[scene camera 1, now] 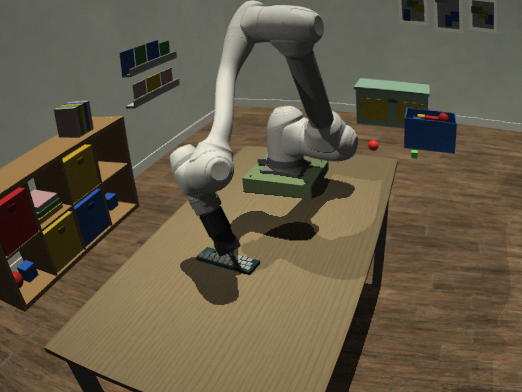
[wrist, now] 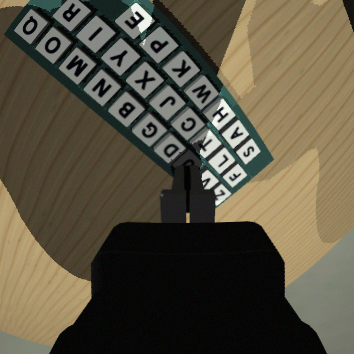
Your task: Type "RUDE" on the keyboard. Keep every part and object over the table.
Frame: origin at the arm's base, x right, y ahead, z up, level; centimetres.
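Where they show: gripper, fingertip midpoint: point(scene camera 1: 237, 266) point(wrist: 186, 179); arm's base, link origin: point(scene camera 1: 286, 167).
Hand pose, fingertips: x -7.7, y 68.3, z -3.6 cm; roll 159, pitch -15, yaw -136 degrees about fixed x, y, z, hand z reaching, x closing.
Note:
Things, the pixels of their top centre, and the offset from my fingertips. Level surfaces: height alone.
- table, surface height: dz -1.9 cm
- R key, top centre: point(wrist: 70, 12) dy -4.2, dx +12.7, dz -0.1 cm
- E key, top centre: point(wrist: 134, 20) dy -5.8, dx +9.5, dz -0.1 cm
- D key, top centre: point(wrist: 170, 149) dy -1.1, dx +2.5, dz -0.1 cm
- U key, top centre: point(wrist: 187, 164) dy -0.8, dx +0.5, dz -0.4 cm
The teal keyboard point(scene camera 1: 212, 257) point(wrist: 262, 161) with light letter keys lies flat on the table point(scene camera 1: 270, 325) point(wrist: 300, 115). In the wrist view the R key point(wrist: 71, 13) is at the upper left, the E key point(wrist: 134, 19) at the top, and the D key point(wrist: 171, 150) just up and left of the fingertips. My gripper point(scene camera 1: 238, 268) point(wrist: 186, 179) is shut and empty. Its tips are at the U key point(wrist: 188, 160), between D and V, and partly cover it. Whether they touch or press it cannot be told.
The arm's green base block point(scene camera 1: 277, 187) stands at the back of the table. A shelf unit point(scene camera 1: 131, 165) with bins stands on the floor at the left. A blue toy box point(scene camera 1: 430, 134), a red ball point(scene camera 1: 373, 145) and a green cube point(scene camera 1: 414, 154) are on the floor behind.

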